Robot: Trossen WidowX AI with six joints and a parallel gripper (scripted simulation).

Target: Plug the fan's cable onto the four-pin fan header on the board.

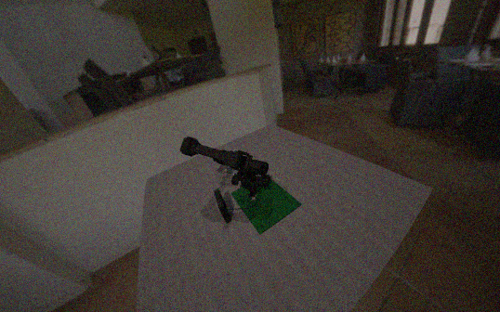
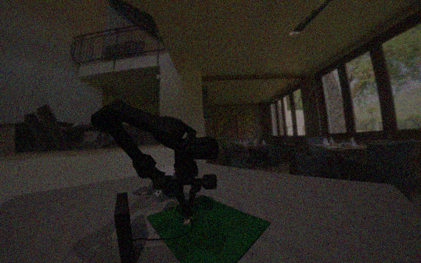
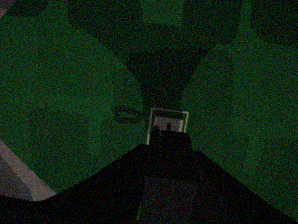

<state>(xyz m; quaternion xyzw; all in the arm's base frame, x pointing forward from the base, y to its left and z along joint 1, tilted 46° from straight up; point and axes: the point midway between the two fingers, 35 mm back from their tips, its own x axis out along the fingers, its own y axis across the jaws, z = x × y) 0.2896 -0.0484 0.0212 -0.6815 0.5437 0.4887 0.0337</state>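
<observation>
Right now the fan plug is 10 mm to the right of my gripper tip, 10 mm ahead of it and 10 mm above it. Also, from my gripper tip: green board 50 mm below, 40 mm ahead, 20 mm to the left; black fan 160 mm to the right, 20 mm behind, 20 mm above.
</observation>
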